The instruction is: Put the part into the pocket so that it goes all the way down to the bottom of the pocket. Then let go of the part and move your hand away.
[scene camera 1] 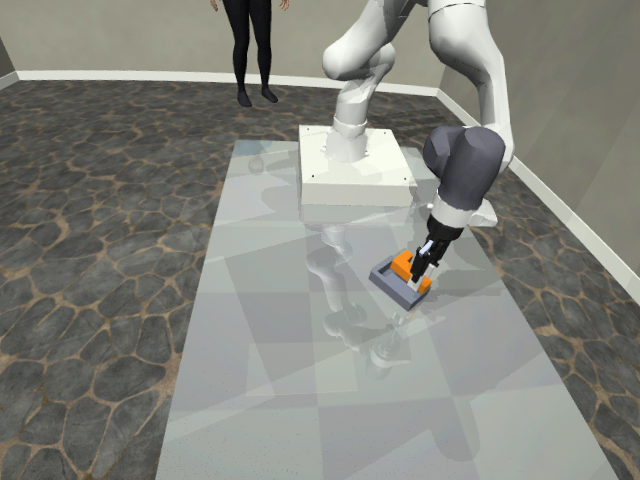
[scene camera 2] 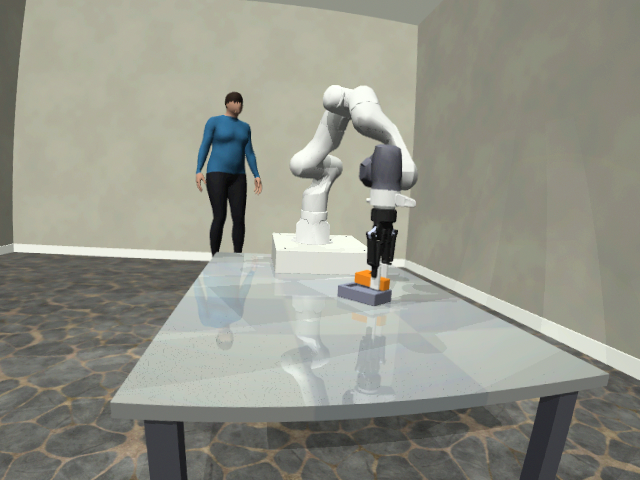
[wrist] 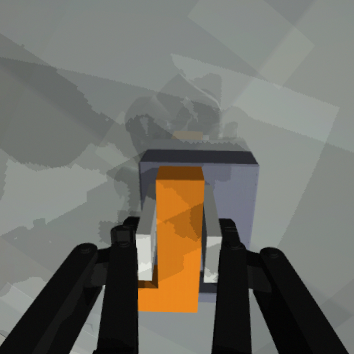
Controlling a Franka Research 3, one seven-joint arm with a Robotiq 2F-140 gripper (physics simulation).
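The orange L-shaped part point(scene camera 1: 400, 266) point(scene camera 2: 364, 279) point(wrist: 180, 225) is held level over the blue-grey block point(scene camera 1: 393, 293) point(scene camera 2: 361, 295) point(wrist: 235, 200) with the pocket. My gripper point(scene camera 1: 422, 277) point(scene camera 2: 379, 279) point(wrist: 179, 202) is shut on the part's long arm, one pad on each side. The part stands above the block's rim, not down in the pocket. In the wrist view its short foot points left, past the block's edge, while a dark piece of the pocket shows right of the long arm. The part hides most of the pocket. Whether its underside touches the rim cannot be told.
The block lies on the glossy table point(scene camera 1: 268, 423) point(scene camera 2: 258, 382), towards its right side in the scene views. The white robot base point(scene camera 1: 356, 193) point(scene camera 2: 320, 260) stands behind it. A person point(scene camera 1: 253, 46) point(scene camera 2: 227, 149) stands beyond the table at the back left.
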